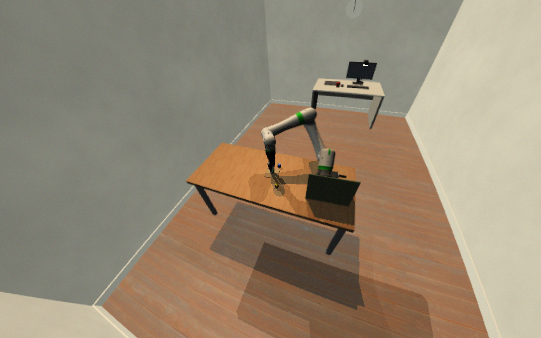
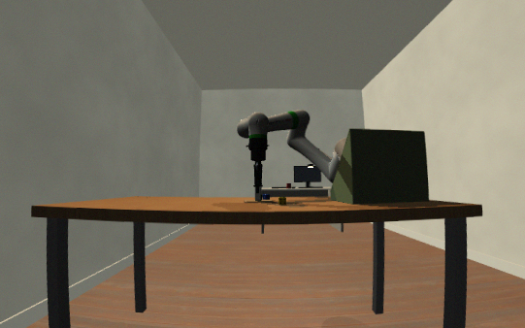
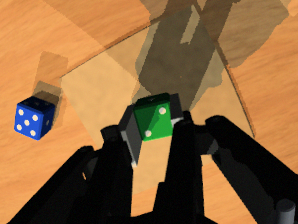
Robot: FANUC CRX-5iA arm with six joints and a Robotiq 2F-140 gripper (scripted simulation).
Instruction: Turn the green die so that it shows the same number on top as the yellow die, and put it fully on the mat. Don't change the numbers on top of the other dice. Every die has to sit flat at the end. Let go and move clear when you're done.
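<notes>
Now: hand 40 mm above the pale mat. The rest, counted from my hand: blue die: 50 mm behind, 110 mm to the right, 30 mm below; then yellow die: 90 mm behind, 170 mm to the left, 30 mm below; then green die: 20 mm below.
</notes>
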